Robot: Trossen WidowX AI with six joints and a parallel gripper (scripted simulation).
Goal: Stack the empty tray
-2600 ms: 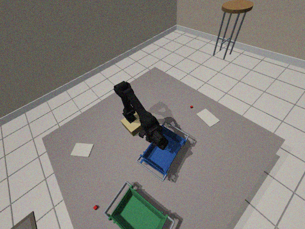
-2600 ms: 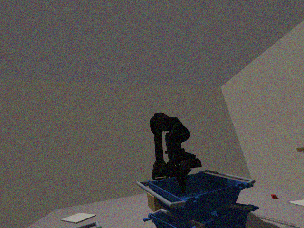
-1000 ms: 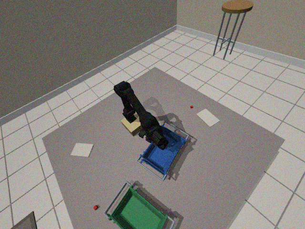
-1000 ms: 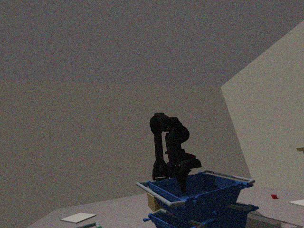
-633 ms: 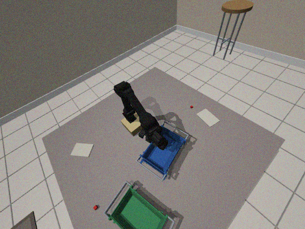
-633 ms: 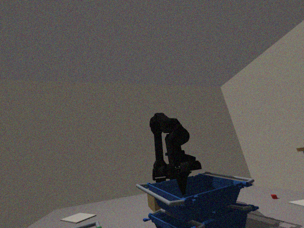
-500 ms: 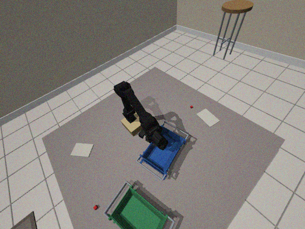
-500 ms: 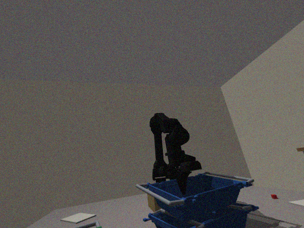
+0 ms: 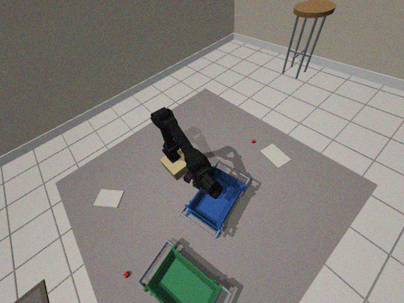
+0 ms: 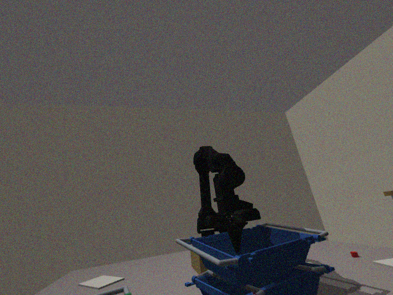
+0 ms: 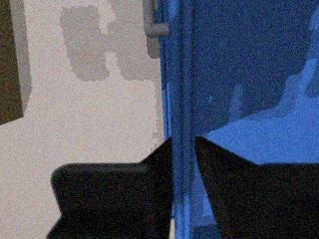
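The blue tray is 7 cm ahead of my gripper tip, 2 cm to the left of it and 2 cm above it.
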